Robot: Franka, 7 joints.
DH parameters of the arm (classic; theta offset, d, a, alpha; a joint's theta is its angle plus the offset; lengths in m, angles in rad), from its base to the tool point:
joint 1: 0 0.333 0 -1.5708
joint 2: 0 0 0 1.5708
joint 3: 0 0.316 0.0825 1.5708
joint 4: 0 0 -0.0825 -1.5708
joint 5: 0 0.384 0 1.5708
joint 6: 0 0 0.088 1.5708
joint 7: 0 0.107 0 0
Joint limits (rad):
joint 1: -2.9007..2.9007
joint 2: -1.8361..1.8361
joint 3: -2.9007..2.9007
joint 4: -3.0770..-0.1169
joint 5: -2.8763..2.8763
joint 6: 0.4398..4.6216
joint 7: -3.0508..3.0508
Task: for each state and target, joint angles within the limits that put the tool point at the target. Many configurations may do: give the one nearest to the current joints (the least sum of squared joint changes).
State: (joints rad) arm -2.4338 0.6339 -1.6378 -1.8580 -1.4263 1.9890 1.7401
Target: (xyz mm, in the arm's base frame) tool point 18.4 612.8 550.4
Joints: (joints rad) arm -2.6418 -0.1175 -1.9778 -1.8431 -1.4629 2.0840 1.7401
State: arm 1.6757 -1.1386 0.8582 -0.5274 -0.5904 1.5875 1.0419
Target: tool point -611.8 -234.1 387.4
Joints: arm 1.2423 -1.6187 1.5115 -1.2511 -0.3516 1.2553 1.0419
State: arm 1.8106 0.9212 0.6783 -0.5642 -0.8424 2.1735 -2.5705
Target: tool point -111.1 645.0 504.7
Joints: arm 1.4774 0.4217 0.4666 -1.3346 -0.6938 1.4395 -2.5705
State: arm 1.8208 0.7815 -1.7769 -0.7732 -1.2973 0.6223 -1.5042
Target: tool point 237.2 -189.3 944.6
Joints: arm 1.5599 0.1380 -2.0395 -0.8897 -1.3022 0.7264 -1.5042
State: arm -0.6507 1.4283 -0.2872 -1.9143 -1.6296 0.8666 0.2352
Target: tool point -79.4 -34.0 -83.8
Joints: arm -0.7609 1.8284 0.1432 -2.3958 -1.4490 0.9343 0.2352
